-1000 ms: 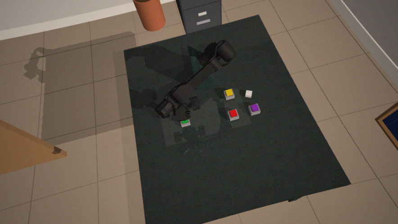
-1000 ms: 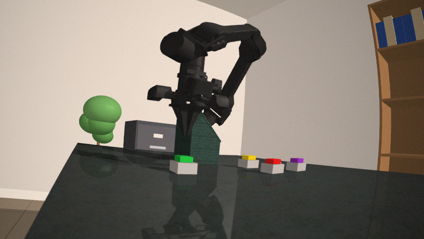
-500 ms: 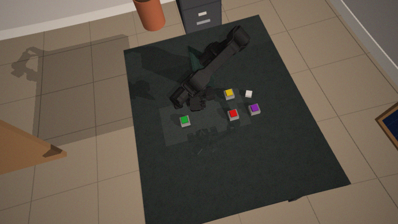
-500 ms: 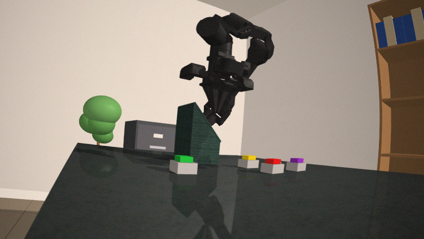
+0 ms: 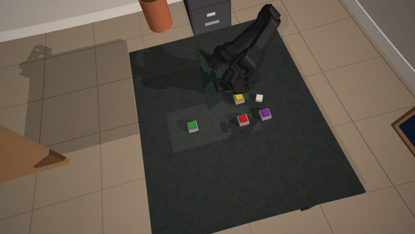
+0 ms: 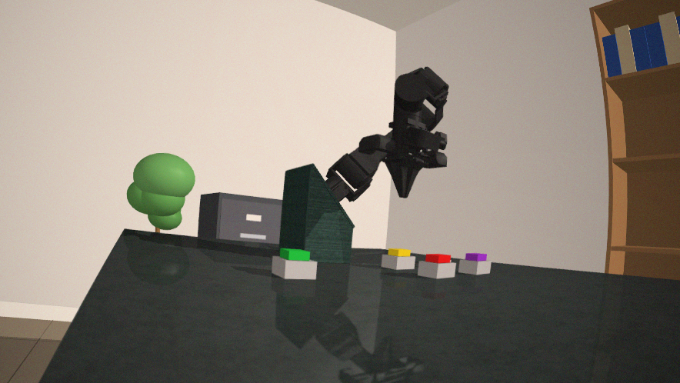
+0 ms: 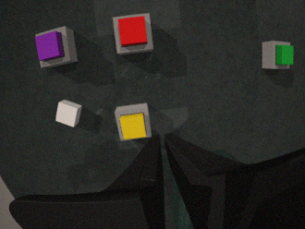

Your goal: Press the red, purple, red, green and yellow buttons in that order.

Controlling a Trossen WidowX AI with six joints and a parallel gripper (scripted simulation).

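My gripper tip is now 11 cm above the yellow button, 3 cm to the right of it and 3 cm past it. From my gripper tip the other things lie so: purple button: 12 cm to the left, 11 cm below, 10 cm ahead; then small white block: 13 cm to the left, 13 cm below; then red button: 11 cm below, 10 cm ahead, 1 cm to the left.
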